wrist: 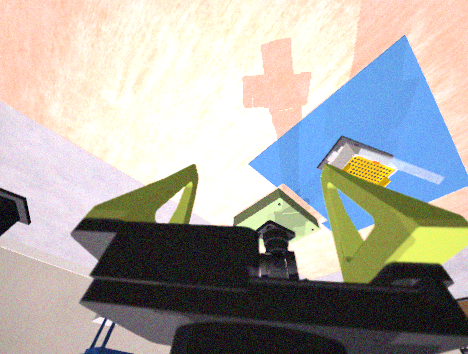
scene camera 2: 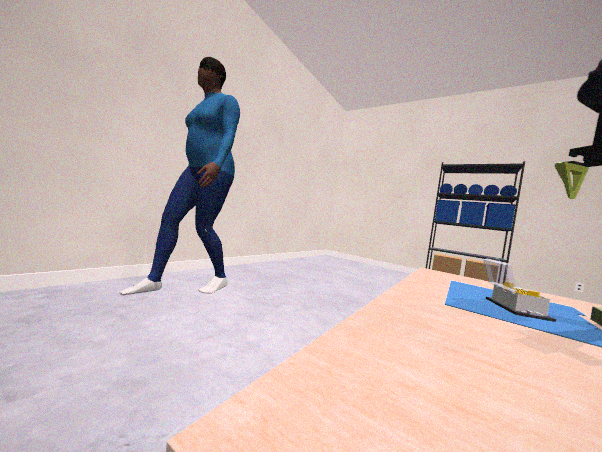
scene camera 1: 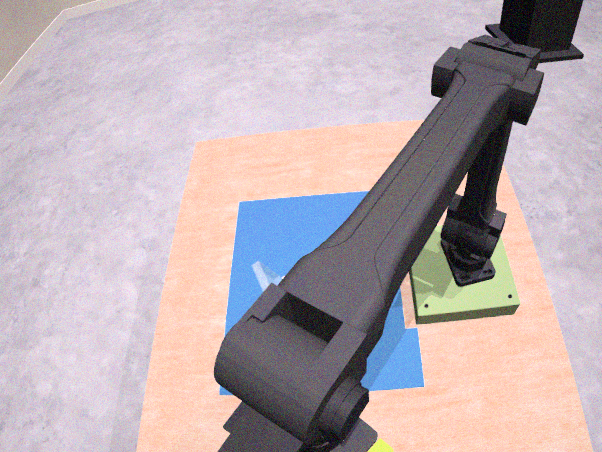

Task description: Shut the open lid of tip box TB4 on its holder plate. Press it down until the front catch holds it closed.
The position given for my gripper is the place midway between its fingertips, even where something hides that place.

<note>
My gripper [wrist: 257, 170] is open, holding nothing. Further things: a yellow perforated tip rack [wrist: 365, 169] and a clear lid [wrist: 388, 161].
Scene camera 1 misses the yellow perforated tip rack, which is hidden by my arm.
</note>
